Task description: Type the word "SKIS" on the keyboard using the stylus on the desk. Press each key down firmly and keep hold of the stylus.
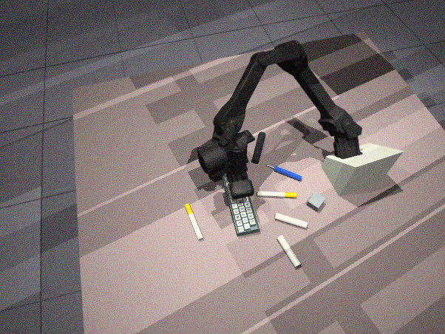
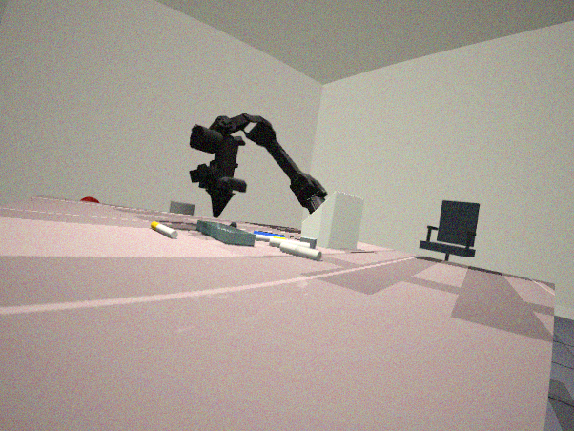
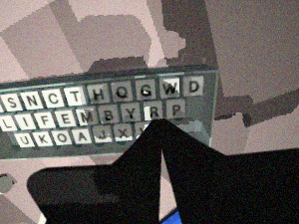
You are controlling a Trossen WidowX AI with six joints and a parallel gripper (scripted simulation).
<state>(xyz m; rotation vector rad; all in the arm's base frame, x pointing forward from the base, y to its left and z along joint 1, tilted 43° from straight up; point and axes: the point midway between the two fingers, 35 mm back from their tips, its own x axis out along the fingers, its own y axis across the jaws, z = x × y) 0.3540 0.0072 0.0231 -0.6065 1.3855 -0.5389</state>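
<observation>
My gripper tip is now 15 cm past the blue stylus, 3 cm to the left of it and 3 cm above it. The rest, counted from my gripper tip: grey stylus tip (13 cm behind, 5 cm to the right, 3 cm below); then grey block (23 cm behind, 11 cm to the left, 3 cm below).
</observation>
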